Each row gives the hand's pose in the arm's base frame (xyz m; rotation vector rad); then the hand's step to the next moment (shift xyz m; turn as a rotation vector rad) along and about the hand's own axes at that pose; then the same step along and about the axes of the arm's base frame.
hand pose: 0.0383 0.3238 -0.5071 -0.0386 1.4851 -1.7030
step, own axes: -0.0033 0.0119 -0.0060 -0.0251 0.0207 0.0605
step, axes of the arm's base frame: 0.0056 0.0076 -0.0100 0.0596 -0.0317 0.0129
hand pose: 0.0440 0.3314 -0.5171 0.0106 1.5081 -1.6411
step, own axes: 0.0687 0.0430 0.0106 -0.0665 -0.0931 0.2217
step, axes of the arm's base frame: -0.0111 -0.0428 -0.0688 0.1034 -0.1522 0.1685
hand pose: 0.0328 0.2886 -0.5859 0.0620 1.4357 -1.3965
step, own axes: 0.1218 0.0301 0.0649 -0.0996 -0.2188 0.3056
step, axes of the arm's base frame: 0.0093 -0.1117 -0.0859 0.0858 -0.2330 0.2993
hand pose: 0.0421 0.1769 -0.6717 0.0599 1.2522 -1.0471
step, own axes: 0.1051 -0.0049 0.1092 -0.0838 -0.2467 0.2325
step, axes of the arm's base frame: 0.0711 -0.1279 -0.0398 0.0120 -0.2174 0.2730
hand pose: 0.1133 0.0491 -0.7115 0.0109 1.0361 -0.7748
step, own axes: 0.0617 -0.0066 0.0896 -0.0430 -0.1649 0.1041
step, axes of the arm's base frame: 0.0817 -0.0721 0.0023 -0.0278 -0.1345 0.1450
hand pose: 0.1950 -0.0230 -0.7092 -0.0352 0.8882 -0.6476
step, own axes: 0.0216 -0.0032 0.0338 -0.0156 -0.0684 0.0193
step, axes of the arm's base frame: 0.0329 -0.0220 0.0073 -0.0279 -0.0515 0.0432
